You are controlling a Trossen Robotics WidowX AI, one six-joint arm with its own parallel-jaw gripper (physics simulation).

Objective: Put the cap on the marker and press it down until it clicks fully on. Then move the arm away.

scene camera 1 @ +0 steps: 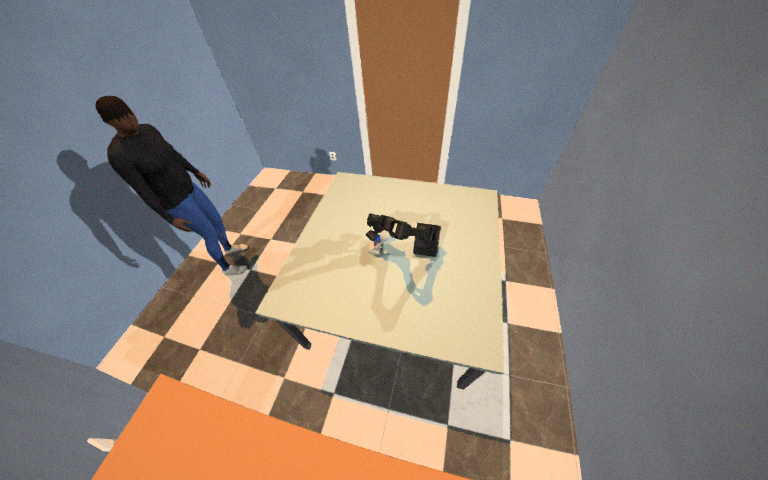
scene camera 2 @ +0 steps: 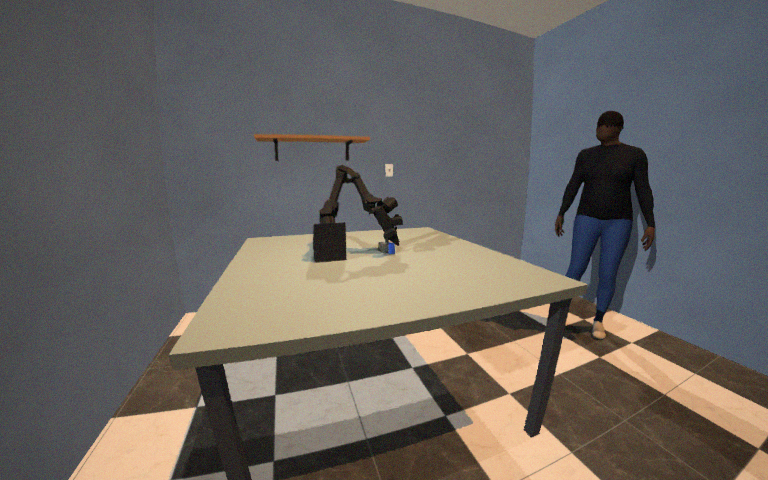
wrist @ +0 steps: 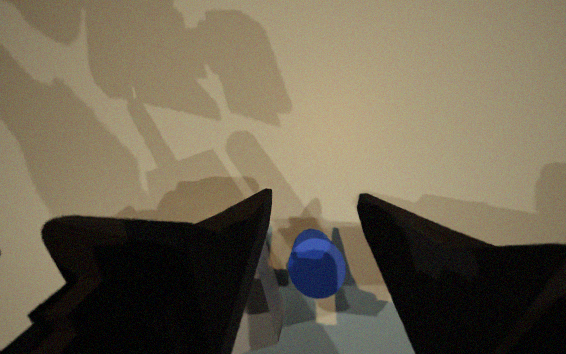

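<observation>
A blue cylinder, which looks like the cap, stands upright near the middle of the table. A small grey block is beside it; in the wrist view the left finger partly covers the block. My gripper is partly open and empty, low over the cap and tilted. In the wrist view the cap shows in the gap between the fingers, apart from both. The marker cannot be made out; the gripper may hide it.
The pale table bears the black arm base. A person stands beyond one side of the table. An orange shelf is on the wall.
</observation>
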